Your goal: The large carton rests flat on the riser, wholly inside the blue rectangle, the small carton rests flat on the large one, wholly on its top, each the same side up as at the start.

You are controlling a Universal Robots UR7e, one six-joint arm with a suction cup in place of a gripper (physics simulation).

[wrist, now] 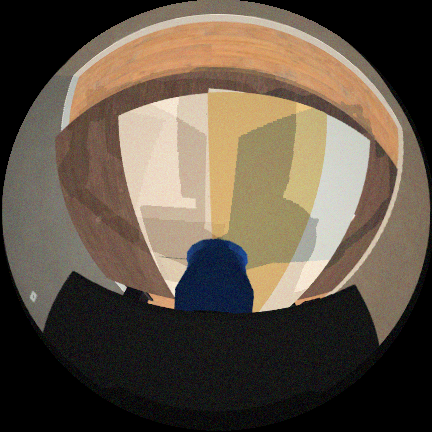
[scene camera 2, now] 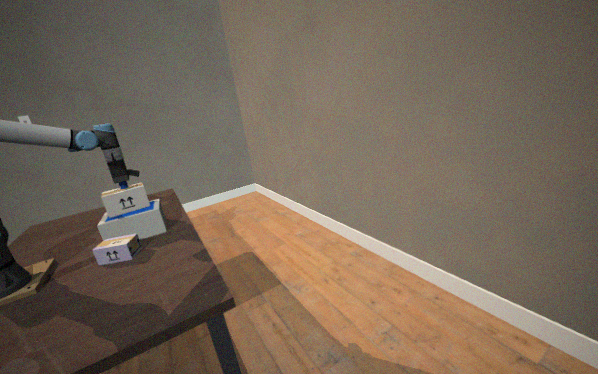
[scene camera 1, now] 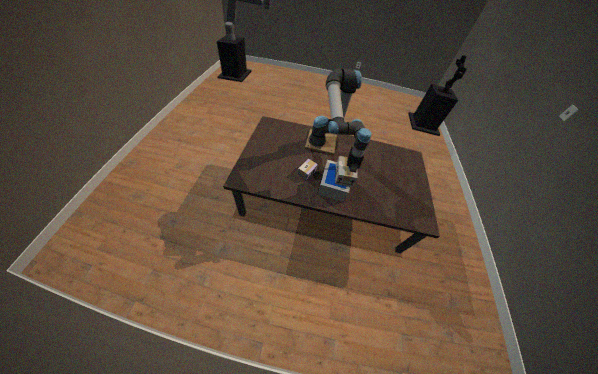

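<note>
The large carton, cream with a tan strip, appears to rest flat on the white riser, its arrows pointing up. The blue rectangle shows to the carton's left and front in scene camera 1; its far right side is hidden, so I cannot tell whether the carton is wholly inside. The small carton, pale lilac, lies flat on the table beside the riser, arrows up. My suction gripper is open, its blue cup at the large carton's top, seemingly touching.
The dark table carries the riser and the arm's wooden base plate. Black pedestals stand on the floor beyond the table.
</note>
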